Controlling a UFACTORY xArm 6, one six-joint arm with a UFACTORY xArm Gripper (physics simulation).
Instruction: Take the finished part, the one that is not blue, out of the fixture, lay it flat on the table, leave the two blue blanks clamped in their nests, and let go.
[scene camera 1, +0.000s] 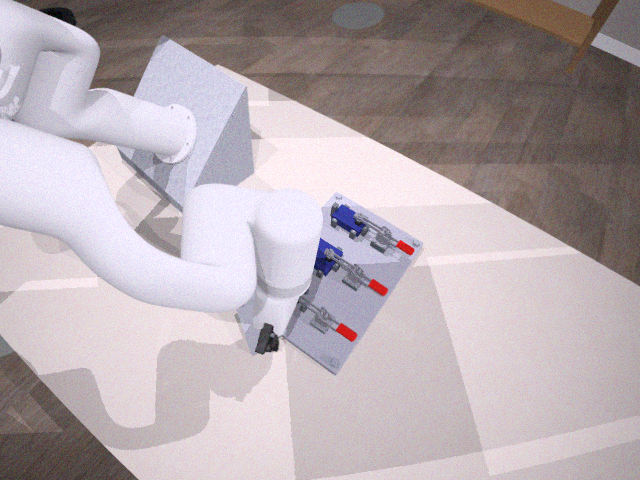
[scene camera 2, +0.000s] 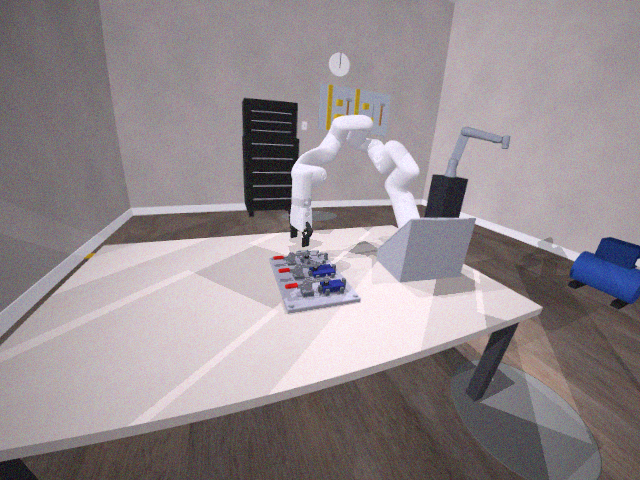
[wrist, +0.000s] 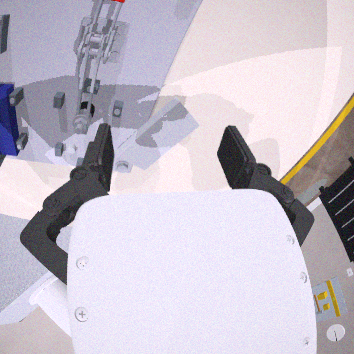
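Pixels of known places: gripper, fingertip midpoint: (scene camera 2: 299, 241) (wrist: 168, 137); arm's base at its link origin: (scene camera 1: 174, 134) (scene camera 2: 413, 237) (wrist: 45, 286).
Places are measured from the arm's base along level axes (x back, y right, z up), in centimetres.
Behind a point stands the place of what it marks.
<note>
The finished part (scene camera 1: 248, 329) {x -38.7, y 18.0, z -11.3 cm} (wrist: 175, 125) {x -41.7, y 17.8, z -11.2 cm}, a light grey block, lies outside the nests beside a corner of the fixture plate (scene camera 1: 364, 304) {x -52.2, y -0.1, z -11.5 cm} (scene camera 2: 320, 304) {x -44.3, y -20.2, z -11.6 cm} (wrist: 150, 35) {x -49.5, y 11.7, z -11.5 cm}. Whether its near end touches the plate edge is unclear; the arm and gripper hide much of it in scene camera 1. My gripper (scene camera 1: 269, 341) (scene camera 2: 299, 239) {x -43.7, y 15.0, z -5.6 cm} (wrist: 168, 137) {x -43.7, y 15.0, z -5.6 cm} is open and empty, above the part with its fingers apart on either side in the wrist view. One blue blank (scene camera 1: 328, 256) (scene camera 2: 323, 270) {x -38.6, y -3.8, z -9.4 cm} (wrist: 7, 120) {x -39.6, y 0.2, z -9.4 cm} sits in the middle nest, and the other blue blank (scene camera 1: 347, 218) {x -38.3, y -12.9, z -8.9 cm} (scene camera 2: 332, 285) {x -38.9, y -14.8, z -8.9 cm} in the far nest, both under clamps.
A toggle clamp (scene camera 1: 323, 317) {x -48.4, y 8.6, z -7.5 cm} (wrist: 95, 45) {x -47.5, y 7.7, z -10.6 cm} with a red handle (scene camera 1: 346, 331) {x -53.1, y 7.8, z -8.3 cm} reaches over the third nest, close to my gripper. A grey wedge-shaped base (scene camera 1: 227, 139) {x -11.3, y -5.3, z 1.9 cm} (scene camera 2: 434, 250) {x 0.8, y -12.2, z -0.6 cm} stands on the table (scene camera 1: 516, 335) {x -80.6, y -15.5, z -13.0 cm} (scene camera 2: 180, 330) {x -82.5, y -22.7, z -13.0 cm}. The table edge shows beyond the part in the wrist view.
</note>
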